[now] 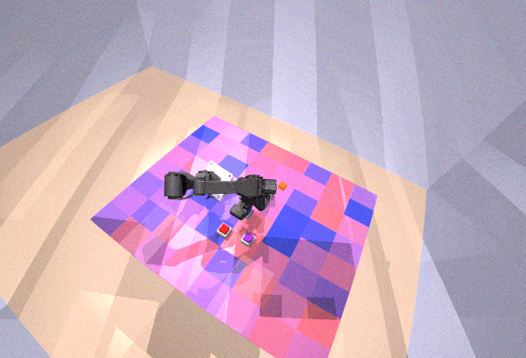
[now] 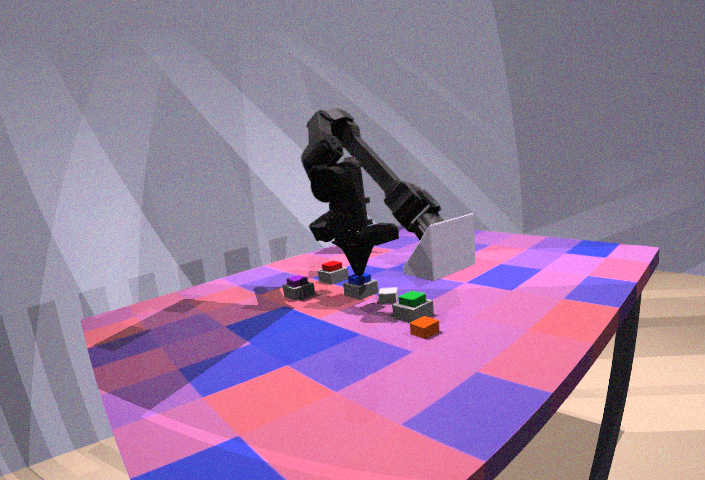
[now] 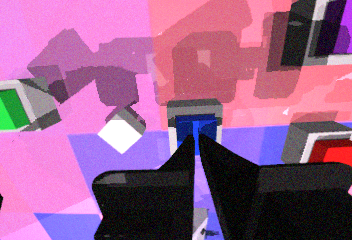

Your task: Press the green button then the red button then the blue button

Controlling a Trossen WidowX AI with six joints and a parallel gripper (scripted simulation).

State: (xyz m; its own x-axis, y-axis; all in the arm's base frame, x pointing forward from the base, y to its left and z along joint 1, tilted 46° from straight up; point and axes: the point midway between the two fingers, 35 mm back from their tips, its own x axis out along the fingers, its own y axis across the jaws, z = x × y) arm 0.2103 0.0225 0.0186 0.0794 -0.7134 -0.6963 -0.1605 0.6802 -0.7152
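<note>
Right now the white block is 70 mm to the left of my gripper tip, 30 mm below it and 20 mm behind it. The rest, counted from my gripper tip: purple button (90 mm to the right, 90 mm ahead, 10 mm below); red button (130 mm to the right, 10 mm below, 10 mm behind); blue button (10 mm below).
</note>
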